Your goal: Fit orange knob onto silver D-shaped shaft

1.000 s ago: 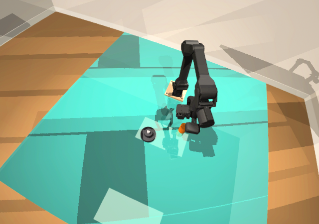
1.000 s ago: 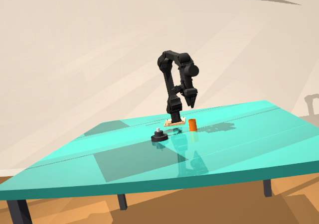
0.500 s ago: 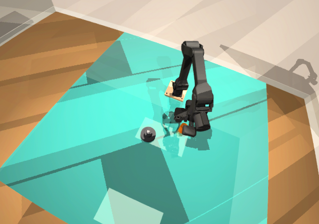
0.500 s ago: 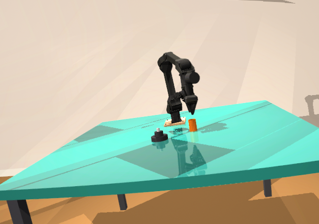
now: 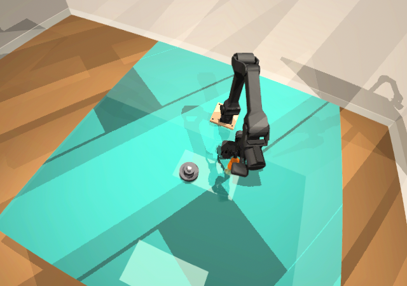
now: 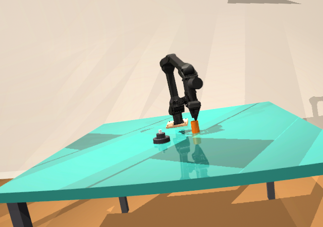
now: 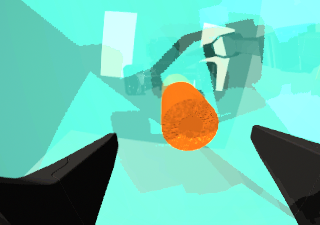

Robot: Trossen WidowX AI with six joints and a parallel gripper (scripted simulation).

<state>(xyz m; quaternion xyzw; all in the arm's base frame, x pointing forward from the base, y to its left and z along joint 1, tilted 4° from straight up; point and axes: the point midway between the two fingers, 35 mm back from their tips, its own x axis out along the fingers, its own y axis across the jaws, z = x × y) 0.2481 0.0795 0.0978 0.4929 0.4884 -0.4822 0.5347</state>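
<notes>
My gripper tip is now 3 cm above the orange knob. Also, from my gripper tip: round black pedestal 18 cm to the right, 8 cm ahead, 4 cm below.
</notes>
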